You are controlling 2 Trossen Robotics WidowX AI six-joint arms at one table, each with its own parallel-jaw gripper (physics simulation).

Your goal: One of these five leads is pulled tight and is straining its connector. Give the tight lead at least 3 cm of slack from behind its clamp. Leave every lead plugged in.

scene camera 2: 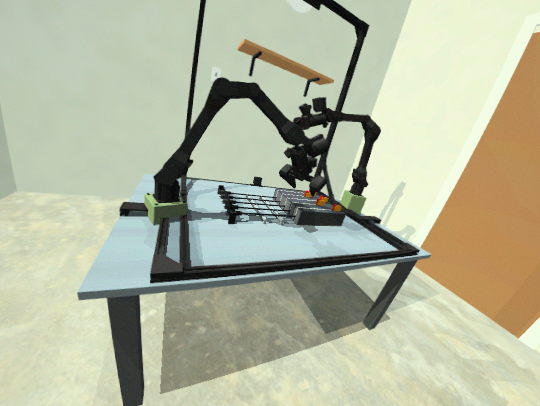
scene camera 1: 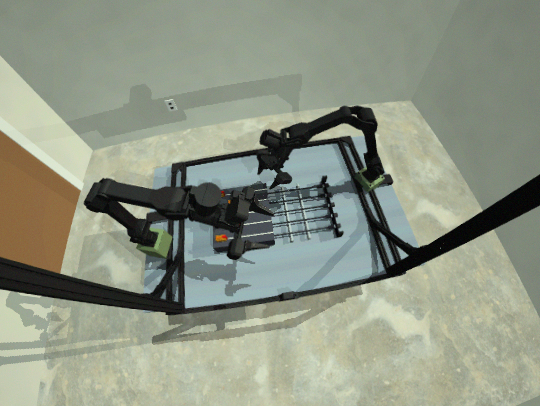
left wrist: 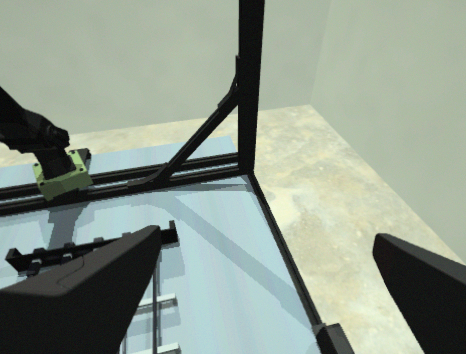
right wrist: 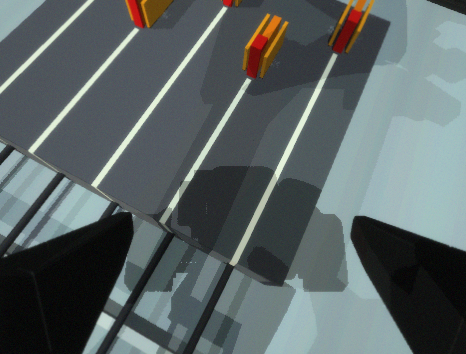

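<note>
A dark grey box (scene camera 1: 260, 227) (scene camera 2: 320, 218) (right wrist: 120, 105) has white lines along its top. Red-and-orange clamps (scene camera 1: 221, 238) (scene camera 2: 337, 207) (right wrist: 257, 55) stand on it at the ends of lines. Black leads (right wrist: 145, 290) run from its edge to a black connector bar (scene camera 1: 331, 205) (left wrist: 170, 234). Which lead is tight cannot be told. My right gripper (scene camera 1: 267, 179) (scene camera 2: 303, 188) (right wrist: 244, 224) is open above the box's lead-side edge, tips apart from the leads. My left gripper (scene camera 1: 270, 230) (left wrist: 265, 239) is open, high above the box; its arm hides part of the box in scene camera 1.
Pale crossbars (scene camera 1: 285, 200) (left wrist: 162, 301) lie across the leads between box and connector bar. A black frame (scene camera 1: 370, 205) (scene camera 2: 300, 264) surrounds the work area, with uprights and braces at its sides. The two arms are close together over the box. A wooden shelf (scene camera 2: 285, 61) hangs on the wall.
</note>
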